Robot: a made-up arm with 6 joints. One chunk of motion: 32 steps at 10 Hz.
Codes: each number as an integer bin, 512 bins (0 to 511) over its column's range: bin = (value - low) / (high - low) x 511, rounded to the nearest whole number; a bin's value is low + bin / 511 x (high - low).
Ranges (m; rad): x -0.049..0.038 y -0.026..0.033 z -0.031..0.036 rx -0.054..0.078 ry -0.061..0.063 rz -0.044..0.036
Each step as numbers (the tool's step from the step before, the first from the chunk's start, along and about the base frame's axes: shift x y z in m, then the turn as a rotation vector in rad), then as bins.
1 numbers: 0.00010 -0.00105 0.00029 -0.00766 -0.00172 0.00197
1 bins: 288 216 239 179 244 294
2 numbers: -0.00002 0.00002 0.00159 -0.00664 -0.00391 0.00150
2 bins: 288 225 249 183 235 291
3 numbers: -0.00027 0.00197 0.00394 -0.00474 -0.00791 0.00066
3 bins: 286 242 266 191 219 285
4 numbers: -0.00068 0.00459 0.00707 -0.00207 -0.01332 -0.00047
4 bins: 284 265 290 201 196 278
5 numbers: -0.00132 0.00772 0.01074 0.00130 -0.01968 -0.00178
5 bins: 280 292 318 214 170 270
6 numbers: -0.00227 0.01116 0.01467 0.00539 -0.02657 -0.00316
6 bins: 274 322 348 230 142 261
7 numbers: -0.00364 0.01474 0.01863 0.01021 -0.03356 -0.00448
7 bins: 266 353 379 249 113 252
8 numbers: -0.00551 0.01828 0.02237 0.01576 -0.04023 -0.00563
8 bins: 255 384 407 270 86 245
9 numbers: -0.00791 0.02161 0.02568 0.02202 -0.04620 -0.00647
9 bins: 241 412 432 294 61 240
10 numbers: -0.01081 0.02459 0.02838 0.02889 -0.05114 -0.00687
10 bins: 224 438 453 321 41 237
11 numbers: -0.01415 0.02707 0.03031 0.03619 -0.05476 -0.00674
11 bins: 205 460 468 349 26 238
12 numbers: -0.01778 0.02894 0.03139 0.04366 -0.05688 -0.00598
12 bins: 183 476 476 378 17 243
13 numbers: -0.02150 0.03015 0.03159 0.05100 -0.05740 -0.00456
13 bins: 162 486 477 406 15 252
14 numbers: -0.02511 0.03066 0.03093 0.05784 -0.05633 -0.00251
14 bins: 140 491 472 433 19 265
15 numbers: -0.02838 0.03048 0.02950 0.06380 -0.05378 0.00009
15 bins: 121 489 461 456 30 282
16 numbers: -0.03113 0.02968 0.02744 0.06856 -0.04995 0.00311
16 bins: 105 482 446 474 46 301
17 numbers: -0.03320 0.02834 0.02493 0.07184 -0.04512 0.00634
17 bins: 93 471 427 487 65 322
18 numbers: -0.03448 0.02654 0.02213 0.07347 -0.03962 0.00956
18 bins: 85 455 405 493 88 342
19 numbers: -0.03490 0.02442 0.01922 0.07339 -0.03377 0.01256
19 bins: 83 437 383 493 112 361
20 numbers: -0.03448 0.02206 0.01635 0.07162 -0.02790 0.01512
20 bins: 85 416 361 486 136 378
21 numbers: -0.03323 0.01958 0.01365 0.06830 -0.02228 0.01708
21 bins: 93 395 341 473 160 390
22 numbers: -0.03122 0.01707 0.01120 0.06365 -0.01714 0.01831
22 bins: 104 373 322 455 181 398
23 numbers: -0.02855 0.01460 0.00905 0.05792 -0.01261 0.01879
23 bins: 120 352 305 433 199 401
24 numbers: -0.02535 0.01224 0.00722 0.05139 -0.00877 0.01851
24 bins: 139 331 291 408 215 399
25 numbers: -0.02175 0.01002 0.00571 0.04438 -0.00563 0.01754
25 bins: 160 312 280 381 228 393
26 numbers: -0.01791 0.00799 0.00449 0.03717 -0.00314 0.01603
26 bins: 183 294 271 353 238 383
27 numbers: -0.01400 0.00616 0.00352 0.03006 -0.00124 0.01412
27 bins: 206 279 263 325 246 371
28 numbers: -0.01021 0.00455 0.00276 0.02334 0.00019 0.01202
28 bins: 228 265 257 299 252 358
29 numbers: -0.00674 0.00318 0.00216 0.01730 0.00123 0.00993
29 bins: 248 253 253 276 256 344
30 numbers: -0.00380 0.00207 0.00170 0.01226 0.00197 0.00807
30 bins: 265 243 249 257 259 333
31 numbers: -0.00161 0.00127 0.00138 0.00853 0.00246 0.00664
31 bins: 278 236 247 242 262 323
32 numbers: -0.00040 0.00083 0.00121 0.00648 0.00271 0.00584
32 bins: 285 232 246 234 263 318
